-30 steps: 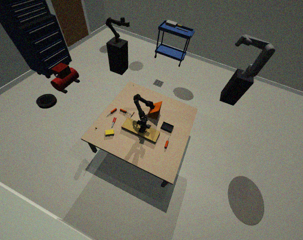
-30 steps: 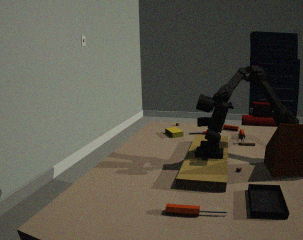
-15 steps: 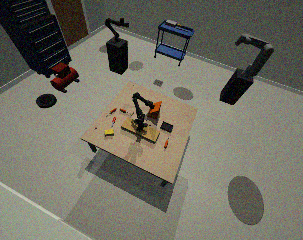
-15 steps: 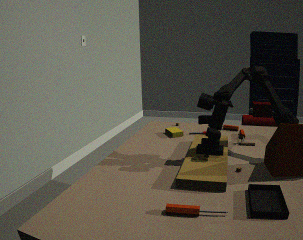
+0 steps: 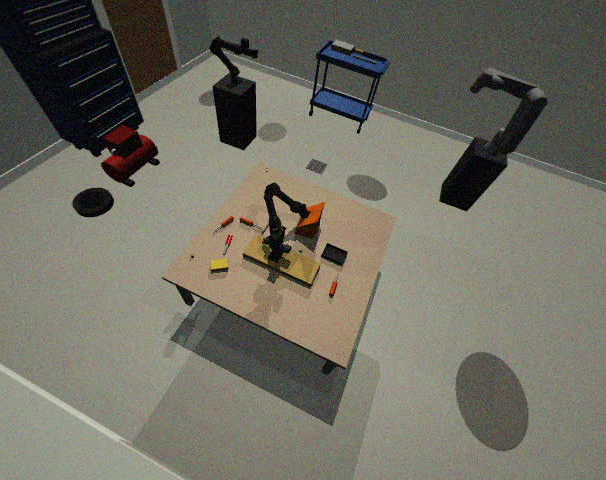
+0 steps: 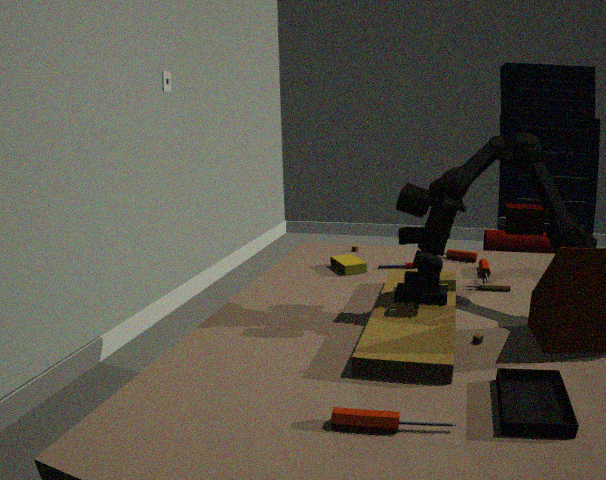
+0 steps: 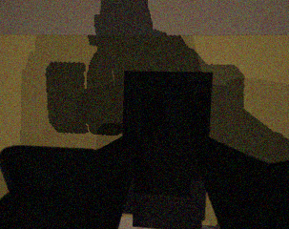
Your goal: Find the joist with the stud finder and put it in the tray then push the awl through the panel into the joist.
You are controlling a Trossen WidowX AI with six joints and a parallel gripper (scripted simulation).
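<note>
The black tray is 22 cm behind my gripper tip, 37 cm to the left of it and 5 cm below it. Round my gripper tip: awl: 18 cm behind, 18 cm to the right, 6 cm below; then yellow block: 22 cm ahead, 31 cm to the right, 5 cm below; then stud finder: 1 cm ahead, 2 cm above.
</note>
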